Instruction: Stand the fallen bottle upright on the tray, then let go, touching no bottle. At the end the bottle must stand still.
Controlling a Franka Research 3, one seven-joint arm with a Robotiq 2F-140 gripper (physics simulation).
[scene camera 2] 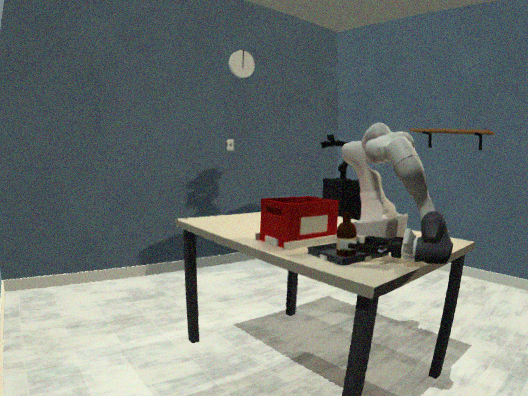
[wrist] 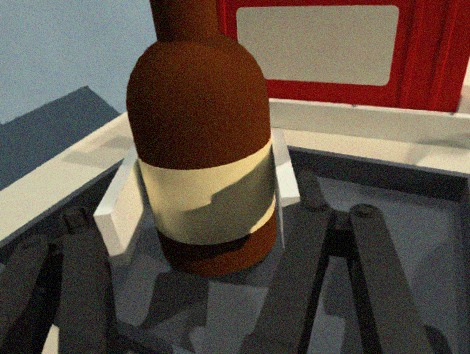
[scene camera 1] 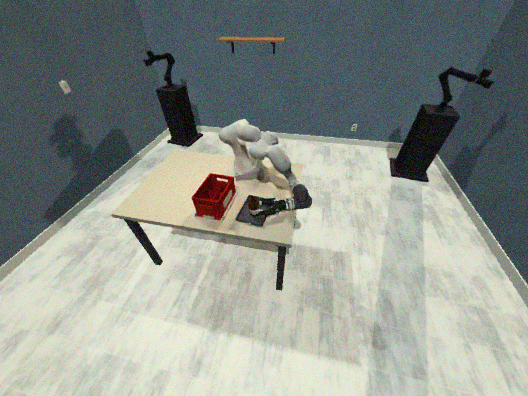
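Observation:
The brown bottle (scene camera 1: 253,204) (scene camera 2: 346,231) (wrist: 200,110) with a cream label stands upright or very nearly so over the dark tray (scene camera 1: 243,217) (scene camera 2: 322,253) (wrist: 380,172). Its base is at or just above the tray floor; contact cannot be told for sure. My gripper (scene camera 1: 257,207) (scene camera 2: 348,246) (wrist: 209,159) reaches in low and level from the arm's side, and is shut on the bottle, with a pale finger pad on each side at label height. Parts of the far pad are hidden behind the bottle in the wrist view.
A red crate (scene camera 1: 207,208) (scene camera 2: 276,222) (wrist: 430,55) stands beside the tray on the wooden table (scene camera 1: 165,175) (scene camera 2: 225,231). A low pale strip (scene camera 2: 310,242) (wrist: 350,118) lies between crate and tray. The tray is near the table's edge. Two black pedestals with small arms stand behind.

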